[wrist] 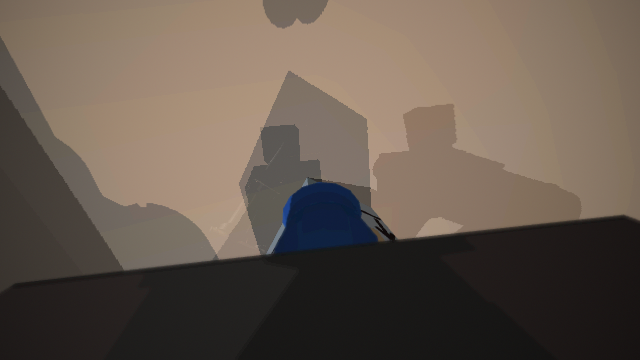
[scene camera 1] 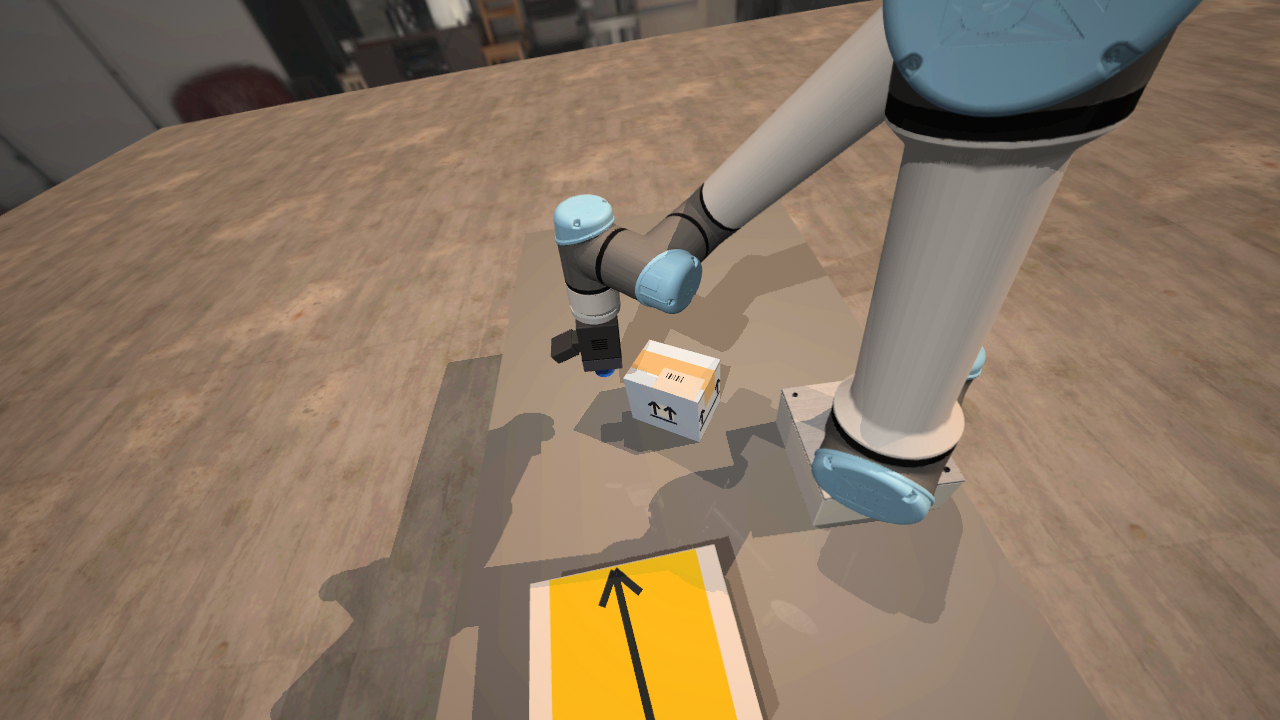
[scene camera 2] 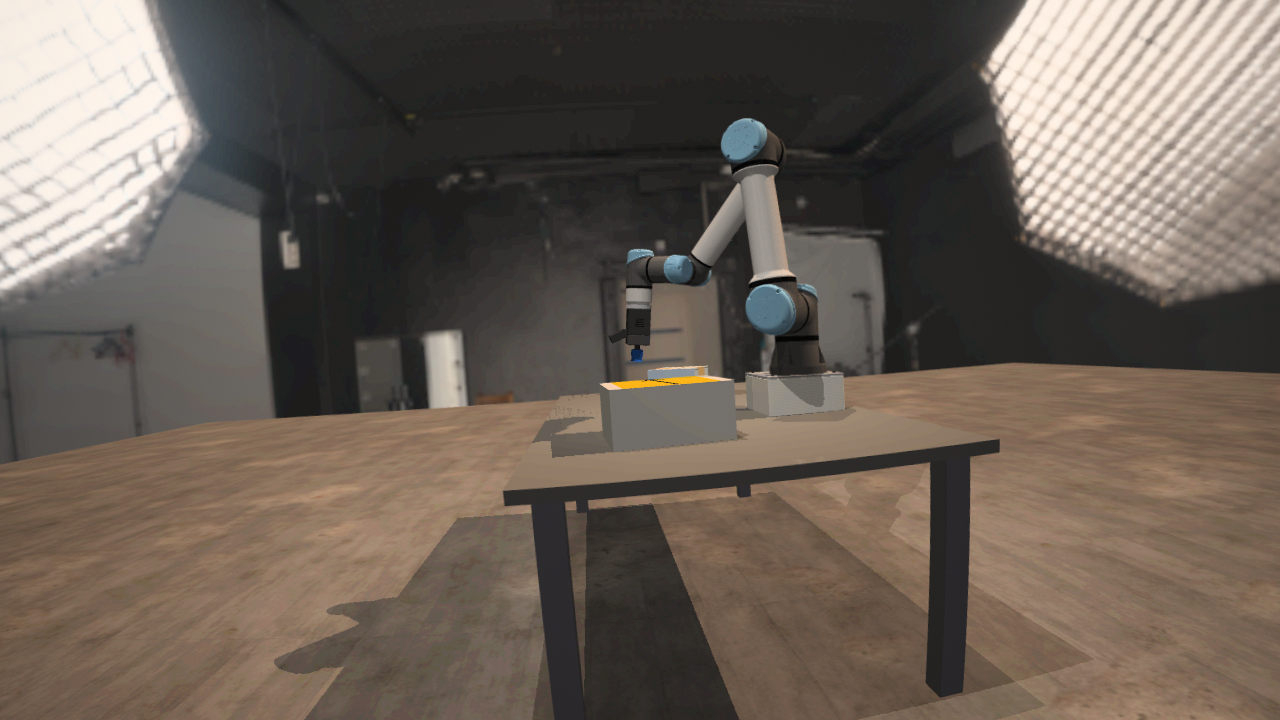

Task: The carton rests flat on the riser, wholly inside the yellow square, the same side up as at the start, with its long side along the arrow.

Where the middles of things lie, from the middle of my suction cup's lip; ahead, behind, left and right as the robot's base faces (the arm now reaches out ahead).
My suction cup is now 120 mm past the carton (scene camera 1: 678, 390) and 100 mm above it. Also, from my suction cup: riser (scene camera 1: 661, 631): 420 mm to the left, 110 mm below, 10 mm behind.
